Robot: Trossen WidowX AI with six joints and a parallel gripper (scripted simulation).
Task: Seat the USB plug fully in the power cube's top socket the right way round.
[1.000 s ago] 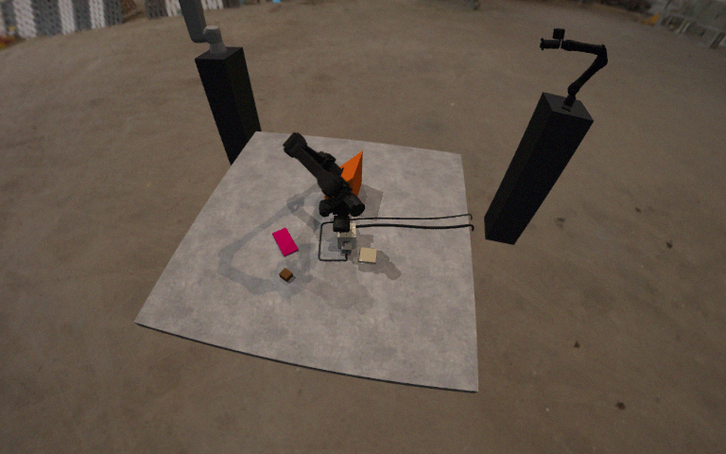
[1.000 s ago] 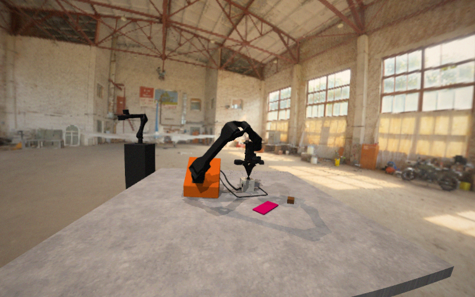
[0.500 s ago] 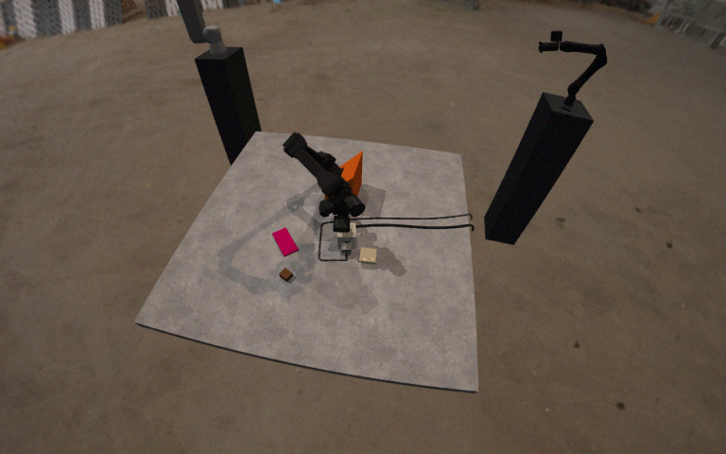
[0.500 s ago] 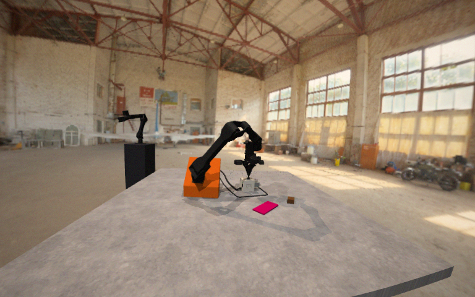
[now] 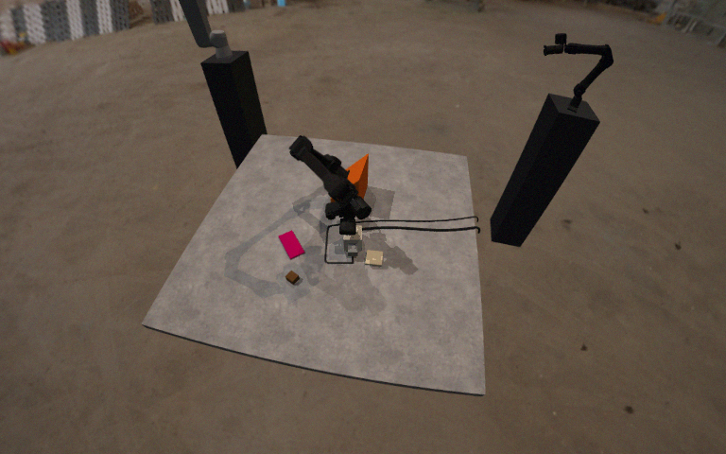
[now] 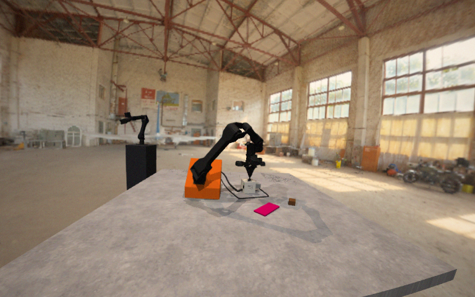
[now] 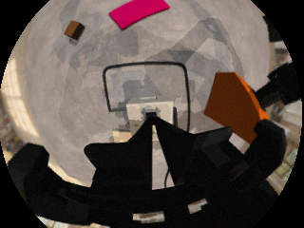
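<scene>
Now: the black USB plug 20 mm below my gripper tip. The rest, counted from my gripper tip: pink flat card 240 mm to the right, 100 mm below, 70 mm ahead; cream square tile 130 mm to the left, 100 mm below, 50 mm ahead; small brown block 230 mm ahead, 170 mm to the right, 90 mm below.
</scene>
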